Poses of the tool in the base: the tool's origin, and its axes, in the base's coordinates. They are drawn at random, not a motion.
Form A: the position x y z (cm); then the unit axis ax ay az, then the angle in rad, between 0 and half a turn.
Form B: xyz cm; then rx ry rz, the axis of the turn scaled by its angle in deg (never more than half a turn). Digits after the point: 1 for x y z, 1 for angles.
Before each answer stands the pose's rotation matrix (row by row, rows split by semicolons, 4 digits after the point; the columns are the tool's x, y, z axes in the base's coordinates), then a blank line. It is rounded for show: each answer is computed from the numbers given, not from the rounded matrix.
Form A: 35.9 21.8 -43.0 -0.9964 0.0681 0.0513 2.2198
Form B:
0.9883 -0.1497 -0.0278; -0.0680 -0.5970 0.7994; -0.1363 -0.7882 -0.6002

35.9 21.8 -43.0 -126.7 8.7 6.5
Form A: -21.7 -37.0 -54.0 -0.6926 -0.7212 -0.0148 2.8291
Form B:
-0.0155 0.9793 -0.2017; 0.9702 0.0635 0.2338; 0.2417 -0.1921 -0.9511

-21.7 -37.0 -54.0 -112.3 -116.9 -2.4
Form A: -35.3 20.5 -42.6 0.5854 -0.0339 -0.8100 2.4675
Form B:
-0.1708 0.4703 -0.8658; -0.5410 -0.7792 -0.3165; -0.8235 0.4143 0.3875

-35.3 20.5 -42.6 82.8 -4.8 -114.5
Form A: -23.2 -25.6 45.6 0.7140 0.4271 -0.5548 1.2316
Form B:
0.6729 0.7267 0.1384; -0.3197 0.4544 -0.8314; -0.6671 0.5152 0.5381

-23.2 -25.6 45.6 50.4 30.1 -39.1
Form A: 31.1 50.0 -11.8 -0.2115 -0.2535 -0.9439 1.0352
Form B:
0.5323 0.8380 -0.1203; -0.7855 0.5418 0.2991; 0.3158 -0.0647 0.9466

31.1 50.0 -11.8 -12.5 -15.0 -56.0
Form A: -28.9 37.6 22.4 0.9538 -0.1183 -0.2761 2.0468
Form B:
0.8684 0.0809 -0.4892; -0.4100 -0.4378 -0.8002; -0.2789 0.8954 -0.3471

-28.9 37.6 22.4 111.9 -13.9 -32.4
